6 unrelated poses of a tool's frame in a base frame.
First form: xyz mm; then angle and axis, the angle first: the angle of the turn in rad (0 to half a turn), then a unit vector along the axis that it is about.
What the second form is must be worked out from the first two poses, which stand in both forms.
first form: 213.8 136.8 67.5 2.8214 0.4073 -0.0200 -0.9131
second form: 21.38 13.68 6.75 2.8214 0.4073 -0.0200 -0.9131
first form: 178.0 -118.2 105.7 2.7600 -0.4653 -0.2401 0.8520
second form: 17.80 -11.82 10.57 2.7600 -0.4653 -0.2401 0.8520
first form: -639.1 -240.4 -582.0 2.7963 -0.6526 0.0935 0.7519
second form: -63.91 -24.04 -58.20 2.7963 -0.6526 0.0935 0.7519
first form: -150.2 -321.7 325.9 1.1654 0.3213 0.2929 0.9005
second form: -15.02 -32.17 32.59 1.1654 0.3213 0.2929 0.9005
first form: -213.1 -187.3 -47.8 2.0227 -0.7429 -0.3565 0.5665
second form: -21.31 -18.73 -4.78 2.0227 -0.7429 -0.3565 0.5665
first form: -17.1 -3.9 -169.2 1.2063 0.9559 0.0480 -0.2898
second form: -1.71 -0.39 -16.92 1.2063 0.9559 0.0480 -0.2898
